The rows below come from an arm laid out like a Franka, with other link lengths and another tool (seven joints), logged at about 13 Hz.
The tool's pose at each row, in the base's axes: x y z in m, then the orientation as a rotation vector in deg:
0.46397, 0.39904, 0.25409, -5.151, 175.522, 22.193
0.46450, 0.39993, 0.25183, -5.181, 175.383, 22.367
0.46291, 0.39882, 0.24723, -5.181, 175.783, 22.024
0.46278, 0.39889, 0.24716, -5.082, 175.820, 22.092
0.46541, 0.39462, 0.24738, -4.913, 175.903, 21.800
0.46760, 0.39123, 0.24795, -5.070, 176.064, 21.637
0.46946, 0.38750, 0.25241, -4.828, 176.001, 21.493
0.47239, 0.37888, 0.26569, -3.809, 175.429, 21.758
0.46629, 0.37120, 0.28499, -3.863, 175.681, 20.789
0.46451, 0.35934, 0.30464, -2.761, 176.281, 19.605
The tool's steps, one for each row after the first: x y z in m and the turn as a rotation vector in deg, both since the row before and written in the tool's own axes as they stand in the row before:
-0.00044, 0.00027, 0.00243, -0.120, -0.115, -0.033
0.00192, -0.00211, 0.00409, 0.242, 0.358, 0.045
0.00013, 0.00006, 0.00008, -0.040, 0.033, 0.070
-0.00242, -0.00424, -0.00117, 0.195, 0.034, 0.110
-0.00205, -0.00328, -0.00130, 0.111, 0.159, -0.083
-0.00189, -0.00266, -0.00516, 0.093, -0.102, 0.141
-0.00320, -0.00535, -0.01484, -0.185, -0.641, 0.582
0.00519, -0.00245, -0.02087, 0.638, 0.154, -0.032
0.00108, -0.00688, -0.02194, 0.814, 0.373, 0.745

